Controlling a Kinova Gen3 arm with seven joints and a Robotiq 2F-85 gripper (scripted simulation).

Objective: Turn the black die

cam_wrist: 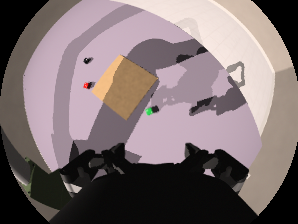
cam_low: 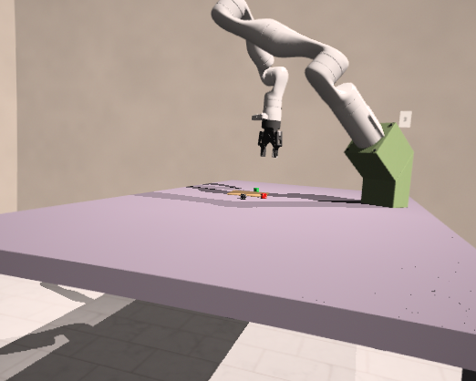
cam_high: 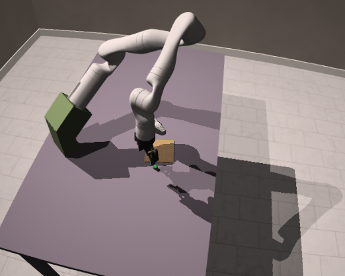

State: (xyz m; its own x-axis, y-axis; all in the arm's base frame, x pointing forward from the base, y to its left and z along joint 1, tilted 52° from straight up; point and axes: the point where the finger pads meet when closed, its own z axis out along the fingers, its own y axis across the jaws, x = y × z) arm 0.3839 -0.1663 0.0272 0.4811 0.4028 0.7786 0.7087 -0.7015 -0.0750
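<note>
Right now the red die is 90 mm behind my hand, 220 mm to the left of it and 140 mm below it. The rest, counted from my hand: black die: 60 mm behind, 310 mm to the left, 140 mm below; tan mat: 150 mm to the left, 140 mm below; green die: 20 mm ahead, 50 mm to the left, 140 mm below.
</note>
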